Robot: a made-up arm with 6 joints.
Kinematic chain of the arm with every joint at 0, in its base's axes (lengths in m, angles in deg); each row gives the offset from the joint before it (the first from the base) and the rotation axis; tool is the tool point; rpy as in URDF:
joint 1: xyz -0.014 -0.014 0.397 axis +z
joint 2: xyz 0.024 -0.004 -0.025 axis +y
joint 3: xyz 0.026 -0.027 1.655 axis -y
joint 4: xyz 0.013 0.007 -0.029 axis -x
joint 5: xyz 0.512 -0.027 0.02 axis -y
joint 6: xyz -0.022 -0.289 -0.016 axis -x
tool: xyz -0.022 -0.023 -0.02 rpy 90 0 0
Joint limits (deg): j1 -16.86..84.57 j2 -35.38..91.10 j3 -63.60..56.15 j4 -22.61..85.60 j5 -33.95..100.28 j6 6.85..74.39
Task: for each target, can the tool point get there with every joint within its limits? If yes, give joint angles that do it. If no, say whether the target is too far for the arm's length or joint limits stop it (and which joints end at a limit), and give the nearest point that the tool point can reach.
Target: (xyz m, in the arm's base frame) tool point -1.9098 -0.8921 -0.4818
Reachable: no: joint limits stop it (at a limit: joint 2, joint 3, joint 4, joint 6) | nearest point -0.5925 -0.2820 1.3226 | short by 2.316 m
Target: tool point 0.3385 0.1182 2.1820
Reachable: yes | joints 54.36 -8.96 -19.42 55.86 1.07 54.51
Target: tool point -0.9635 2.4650 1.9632
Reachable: no: too far | nearest point 0.1687 1.8542 1.6246 | short by 1.330 m
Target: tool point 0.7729 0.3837 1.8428
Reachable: yes | joints 50.14 9.90 -18.05 22.90 19.43 18.52
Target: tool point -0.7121 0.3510 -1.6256
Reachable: no: joint limits stop it (at a limit: joint 1, joint 2, joint 4, joint 5, joint 6) | nearest point 0.1766 1.2780 -0.2110 | short by 1.911 m
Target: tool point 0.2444 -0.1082 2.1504
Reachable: yes | joints 6.51 -12.91 -28.22 76.80 48.47 49.95
